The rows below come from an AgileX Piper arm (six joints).
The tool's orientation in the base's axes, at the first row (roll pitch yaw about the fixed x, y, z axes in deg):
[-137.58, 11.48, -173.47]
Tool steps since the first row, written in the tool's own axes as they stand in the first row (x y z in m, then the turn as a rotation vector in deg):
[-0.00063, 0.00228, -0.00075, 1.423, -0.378, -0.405]
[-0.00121, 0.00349, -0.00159, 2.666, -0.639, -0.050]
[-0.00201, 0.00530, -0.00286, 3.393, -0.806, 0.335]
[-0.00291, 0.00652, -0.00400, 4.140, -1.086, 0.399]
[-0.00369, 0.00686, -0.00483, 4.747, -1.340, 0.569]
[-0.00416, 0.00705, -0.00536, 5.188, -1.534, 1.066]
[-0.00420, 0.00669, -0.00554, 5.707, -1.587, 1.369]
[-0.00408, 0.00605, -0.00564, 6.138, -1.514, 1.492]
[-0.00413, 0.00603, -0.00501, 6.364, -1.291, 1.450]
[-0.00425, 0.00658, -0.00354, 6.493, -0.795, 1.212]
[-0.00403, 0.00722, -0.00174, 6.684, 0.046, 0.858]
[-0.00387, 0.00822, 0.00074, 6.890, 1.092, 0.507]
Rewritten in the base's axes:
[0.00056, 0.00227, -0.00084, -1.494, -0.177, 0.260]
[0.00100, 0.00379, -0.00092, -2.638, -0.743, -0.072]
[0.00158, 0.00606, -0.00103, -3.269, -1.201, -0.385]
[0.00226, 0.00782, -0.00084, -3.996, -1.535, -0.395]
[0.00286, 0.00870, -0.00031, -4.561, -1.904, -0.471]
[0.00321, 0.00924, 0.00005, -4.890, -2.423, -0.790]
[0.00319, 0.00910, 0.00042, -5.330, -2.719, -1.077]
[0.00302, 0.00867, 0.00089, -5.719, -2.793, -1.300]
[0.00320, 0.00825, 0.00046, -5.937, -2.623, -1.462]
[0.00367, 0.00771, -0.00094, -6.091, -2.111, -1.644]
[0.00389, 0.00699, -0.00271, -6.314, -1.271, -1.981]
[0.00434, 0.00610, -0.00520, -6.541, -0.282, -2.460]

